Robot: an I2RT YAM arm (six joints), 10 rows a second.
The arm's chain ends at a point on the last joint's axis. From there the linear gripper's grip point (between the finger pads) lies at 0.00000 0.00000 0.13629 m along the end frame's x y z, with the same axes.
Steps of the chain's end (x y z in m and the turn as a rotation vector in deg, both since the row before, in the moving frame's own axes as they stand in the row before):
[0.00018, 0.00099, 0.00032, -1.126, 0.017, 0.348]
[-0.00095, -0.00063, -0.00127, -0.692, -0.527, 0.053]
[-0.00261, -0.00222, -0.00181, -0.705, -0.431, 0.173]
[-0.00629, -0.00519, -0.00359, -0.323, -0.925, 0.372]
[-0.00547, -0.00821, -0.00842, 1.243, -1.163, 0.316]
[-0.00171, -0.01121, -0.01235, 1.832, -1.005, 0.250]
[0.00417, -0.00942, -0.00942, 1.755, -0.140, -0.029]
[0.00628, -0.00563, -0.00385, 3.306, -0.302, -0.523]
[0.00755, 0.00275, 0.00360, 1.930, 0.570, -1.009]
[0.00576, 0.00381, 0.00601, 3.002, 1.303, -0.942]
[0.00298, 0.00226, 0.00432, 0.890, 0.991, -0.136]
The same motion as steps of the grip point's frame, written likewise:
[0.00021, 0.00367, 0.00029, -1.126, 0.017, 0.348]
[-0.00220, 0.00102, -0.00129, -0.692, -0.527, 0.053]
[-0.00364, -0.00054, -0.00182, -0.705, -0.431, 0.173]
[-0.00849, -0.00443, -0.00361, -0.323, -0.925, 0.372]
[-0.00823, -0.01117, -0.00848, 1.243, -1.163, 0.316]
[-0.00409, -0.01557, -0.01244, 1.832, -1.005, 0.250]
[0.00384, -0.01359, -0.00948, 1.755, -0.140, -0.029]
[0.00553, -0.01349, -0.00408, 3.306, -0.302, -0.523]
[0.00887, -0.00185, 0.00352, 1.930, 0.570, -1.009]
[0.00880, -0.00335, 0.00579, 3.002, 1.303, -0.942]
[0.00533, 0.00014, 0.00428, 0.890, 0.991, -0.136]

